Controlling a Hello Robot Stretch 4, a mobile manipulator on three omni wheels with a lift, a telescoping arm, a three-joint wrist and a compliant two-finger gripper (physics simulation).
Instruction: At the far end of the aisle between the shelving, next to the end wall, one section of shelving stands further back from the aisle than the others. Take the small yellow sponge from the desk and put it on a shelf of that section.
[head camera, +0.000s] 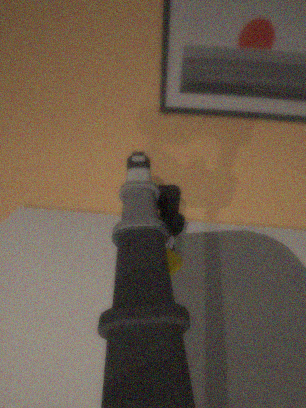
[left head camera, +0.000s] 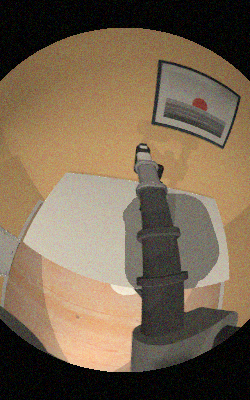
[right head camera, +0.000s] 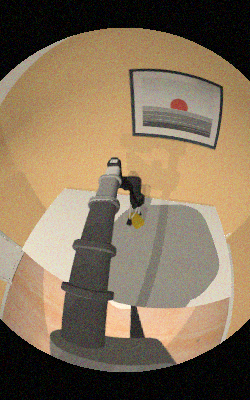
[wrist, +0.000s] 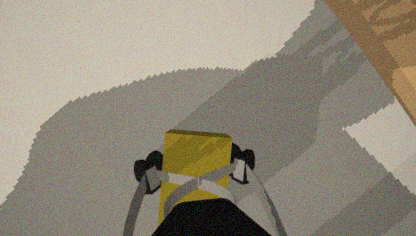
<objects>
same spot on desk: (left head camera: 88, 223) = (head camera: 56, 304)
same spot on framed picture: (right head camera: 171, 104) = (head camera: 241, 38)
</objects>
